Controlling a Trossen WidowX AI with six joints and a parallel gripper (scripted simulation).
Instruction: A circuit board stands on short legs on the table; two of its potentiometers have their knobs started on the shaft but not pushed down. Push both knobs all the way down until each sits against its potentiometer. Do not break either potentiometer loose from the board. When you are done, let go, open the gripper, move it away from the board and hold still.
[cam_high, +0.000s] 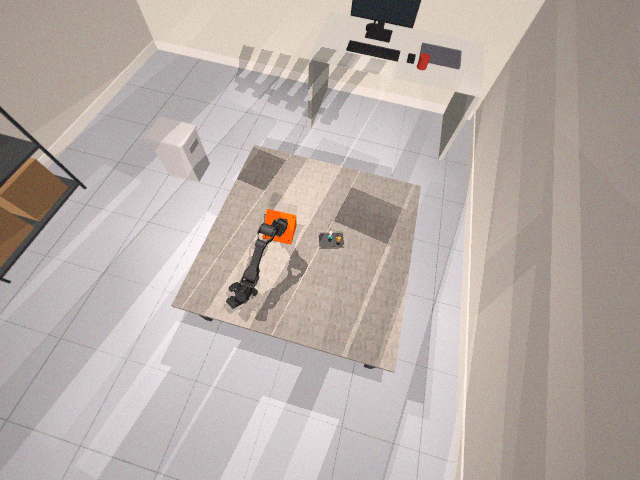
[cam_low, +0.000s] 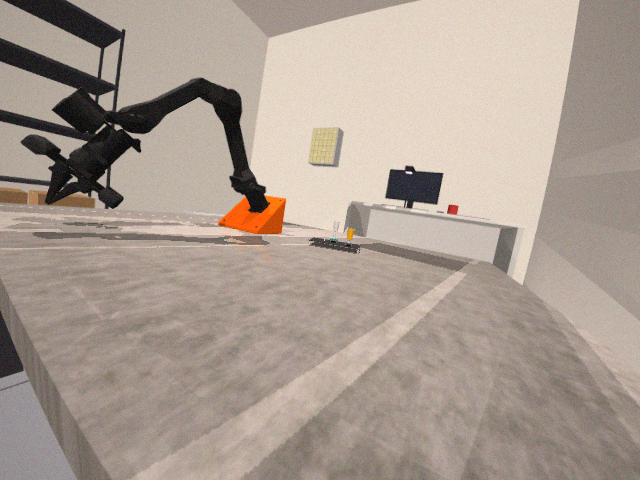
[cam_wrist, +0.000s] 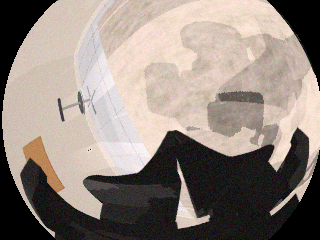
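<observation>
The white knob is 430 mm ahead of my gripper tip, 550 mm to the left of it and 20 mm above it. From my gripper tip the other things lie so: orange knob: 490 mm ahead, 540 mm to the left, 10 mm above.
</observation>
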